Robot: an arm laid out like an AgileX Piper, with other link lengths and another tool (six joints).
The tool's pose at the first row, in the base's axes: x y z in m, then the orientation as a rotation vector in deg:
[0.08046 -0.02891 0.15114 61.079 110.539 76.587]
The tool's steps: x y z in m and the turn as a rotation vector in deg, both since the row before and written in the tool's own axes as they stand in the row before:
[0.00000 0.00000 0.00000 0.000 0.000 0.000]
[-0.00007 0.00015 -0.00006 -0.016 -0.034 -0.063]
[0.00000 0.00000 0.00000 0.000 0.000 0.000]
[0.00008 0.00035 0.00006 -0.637 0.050 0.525]
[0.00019 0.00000 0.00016 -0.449 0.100 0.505]
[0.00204 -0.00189 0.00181 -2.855 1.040 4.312]
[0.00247 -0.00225 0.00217 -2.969 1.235 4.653]
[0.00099 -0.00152 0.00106 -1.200 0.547 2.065]
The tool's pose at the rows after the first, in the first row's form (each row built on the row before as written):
[0.08046 -0.02891 0.15114 61.079 110.539 76.587]
[0.08049 -0.02897 0.15130 61.018 110.519 76.540]
[0.08049 -0.02897 0.15130 61.018 110.519 76.540]
[0.08060 -0.02881 0.15161 61.263 109.852 77.391]
[0.08063 -0.02857 0.15156 61.551 109.385 78.113]
[0.08046 -0.02624 0.14920 64.349 106.251 83.590]
[0.08028 -0.02318 0.14666 67.284 102.775 89.442]
[0.08019 -0.02174 0.14513 68.617 101.257 91.932]

